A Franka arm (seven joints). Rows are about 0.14 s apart.
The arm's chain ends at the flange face. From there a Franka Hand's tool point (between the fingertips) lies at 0.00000 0.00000 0.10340 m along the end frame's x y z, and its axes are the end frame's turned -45 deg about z.
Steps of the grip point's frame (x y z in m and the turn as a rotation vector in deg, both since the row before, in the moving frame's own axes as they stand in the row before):
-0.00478 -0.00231 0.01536 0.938 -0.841 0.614
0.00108 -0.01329 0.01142 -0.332 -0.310 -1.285
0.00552 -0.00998 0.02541 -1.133 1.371 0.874
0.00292 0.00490 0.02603 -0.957 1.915 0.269
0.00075 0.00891 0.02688 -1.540 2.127 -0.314
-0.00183 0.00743 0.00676 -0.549 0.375 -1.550
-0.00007 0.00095 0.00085 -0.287 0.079 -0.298
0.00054 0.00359 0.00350 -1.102 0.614 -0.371
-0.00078 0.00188 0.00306 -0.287 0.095 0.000
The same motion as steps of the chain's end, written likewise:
-0.00274 0.00188 0.01538 0.069 -1.258 0.614
-0.00867 -0.01098 0.01142 -0.454 0.016 -1.285
-0.00635 -0.01068 0.02546 0.168 1.771 0.874
0.00186 0.00261 0.02610 0.677 2.031 0.269
0.00215 0.00653 0.02699 0.415 2.593 -0.314
0.00278 0.00634 0.00677 -0.123 0.653 -1.550
0.00015 0.00046 0.00085 -0.147 0.259 -0.298
0.00073 0.00154 0.00353 -0.345 1.213 -0.371
0.00029 0.00164 0.00306 -0.136 0.270 0.000

